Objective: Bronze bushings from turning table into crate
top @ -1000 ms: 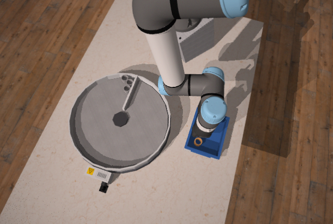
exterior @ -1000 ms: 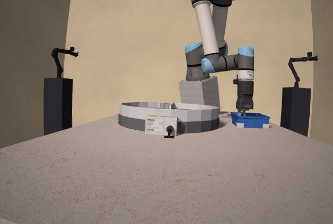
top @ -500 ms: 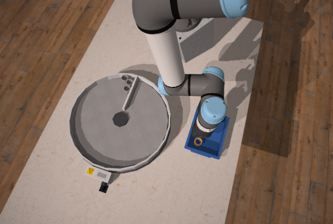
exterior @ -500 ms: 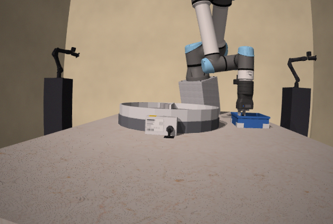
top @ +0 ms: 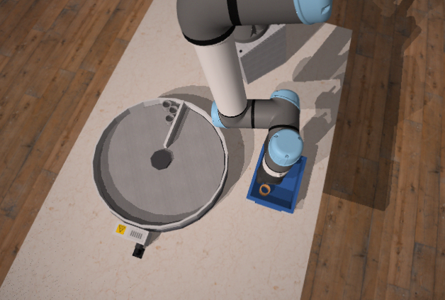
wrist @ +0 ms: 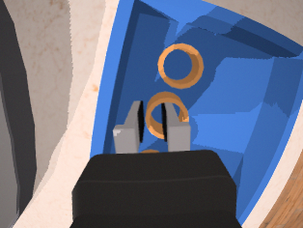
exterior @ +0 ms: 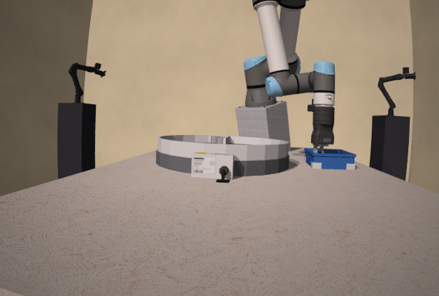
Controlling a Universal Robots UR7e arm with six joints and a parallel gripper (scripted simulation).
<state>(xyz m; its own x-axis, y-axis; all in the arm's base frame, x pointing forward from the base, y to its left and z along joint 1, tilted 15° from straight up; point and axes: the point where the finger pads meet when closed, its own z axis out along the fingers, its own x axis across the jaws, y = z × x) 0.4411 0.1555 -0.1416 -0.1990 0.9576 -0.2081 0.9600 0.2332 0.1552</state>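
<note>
The blue crate lies 30 mm to the left of my hand and 10 mm ahead of it. Also, from my hand: grey turning table: 330 mm to the right, 50 mm ahead, 20 mm above.
</note>
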